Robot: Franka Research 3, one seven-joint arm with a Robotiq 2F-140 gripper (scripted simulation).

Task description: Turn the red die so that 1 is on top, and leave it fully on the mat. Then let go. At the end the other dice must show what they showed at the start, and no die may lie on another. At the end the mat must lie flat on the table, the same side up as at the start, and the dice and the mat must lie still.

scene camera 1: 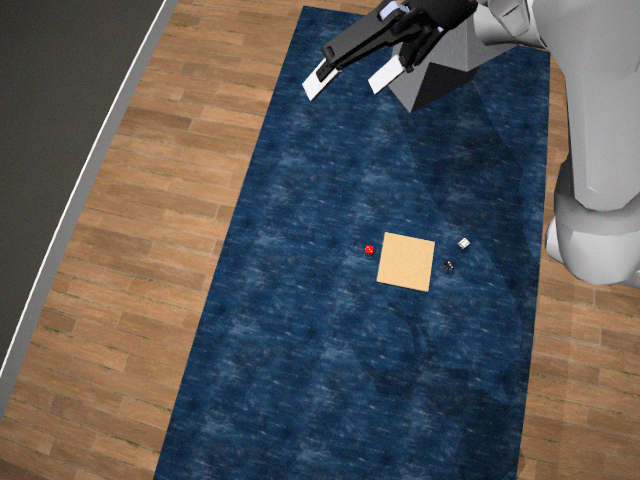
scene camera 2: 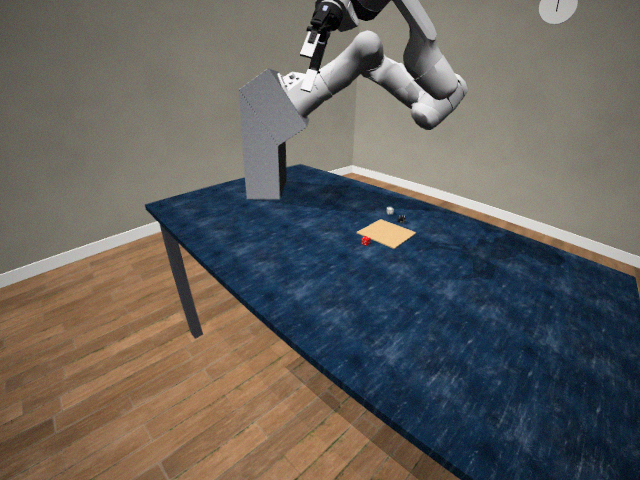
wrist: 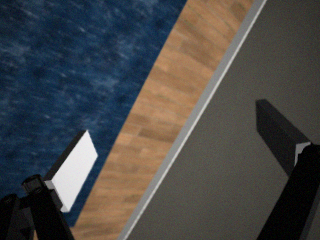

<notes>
In view: the gripper (scene camera 1: 343, 89) and a tan square mat (scene camera 1: 405, 261).
The tan square mat is seen too in scene camera 2 (scene camera 2: 391, 235). The gripper also shows in scene camera 2 (scene camera 2: 305, 75) and in the wrist view (wrist: 170, 130). The wrist view misses the tan square mat: it is out of frame.
</notes>
